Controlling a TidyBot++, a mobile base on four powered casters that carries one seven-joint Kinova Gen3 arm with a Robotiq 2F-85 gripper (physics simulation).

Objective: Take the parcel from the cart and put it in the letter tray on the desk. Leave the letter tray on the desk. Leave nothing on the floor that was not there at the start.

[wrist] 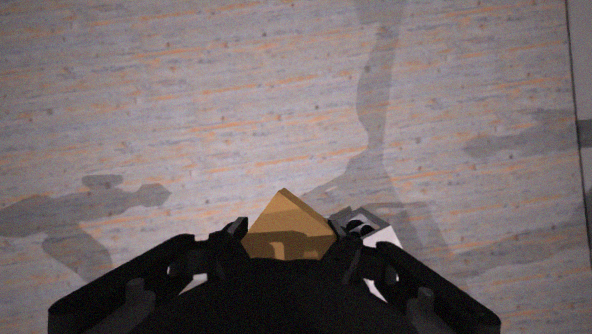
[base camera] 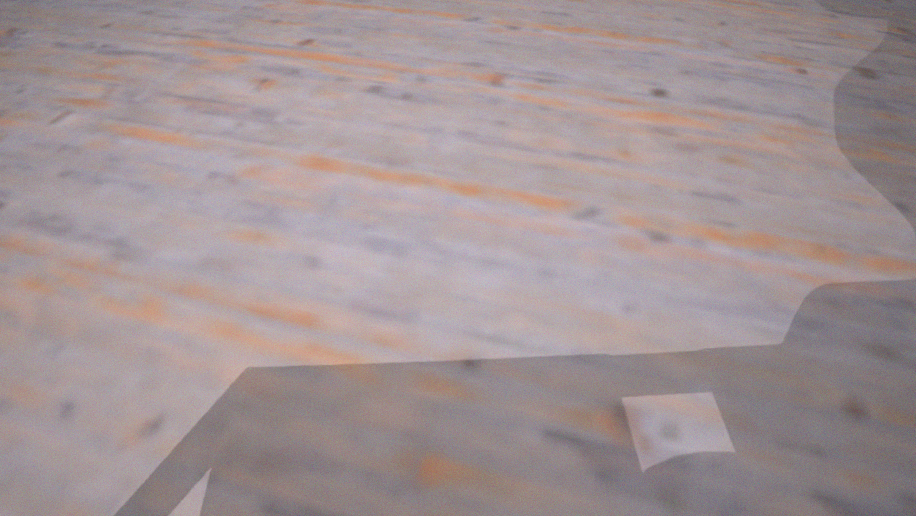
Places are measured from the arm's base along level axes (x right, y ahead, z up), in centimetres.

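Pixels of known places: gripper, fingertip midpoint: (wrist: 287,229).
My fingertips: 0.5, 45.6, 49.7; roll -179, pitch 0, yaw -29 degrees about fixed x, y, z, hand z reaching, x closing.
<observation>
Behind a point stands the place of what it marks, as x, y, z.
The parcel (wrist: 290,227) {1.4, 46.7, 53.2}, a tan-brown box with a corner pointing up the view, is between the fingertips at the bottom middle of the wrist view. My gripper (wrist: 287,229) {0.5, 45.6, 49.7} is shut on the parcel and holds it above the floor. The lower part of the parcel is hidden behind the black gripper body. The cart, the desk and the letter tray do not show in either view.
The wood-patterned floor (base camera: 410,256) {-2.3, 43.8, -39.6} (wrist: 225,100) {-13.1, 97.2, -39.6} carries shadows, some of them of the robot. Part of the white and grey mobile base (wrist: 382,235) {20.7, 13.3, -1.4} shows right of the gripper. A dark line runs down the floor near the wrist view's right edge, with a plain grey surface beyond.
</observation>
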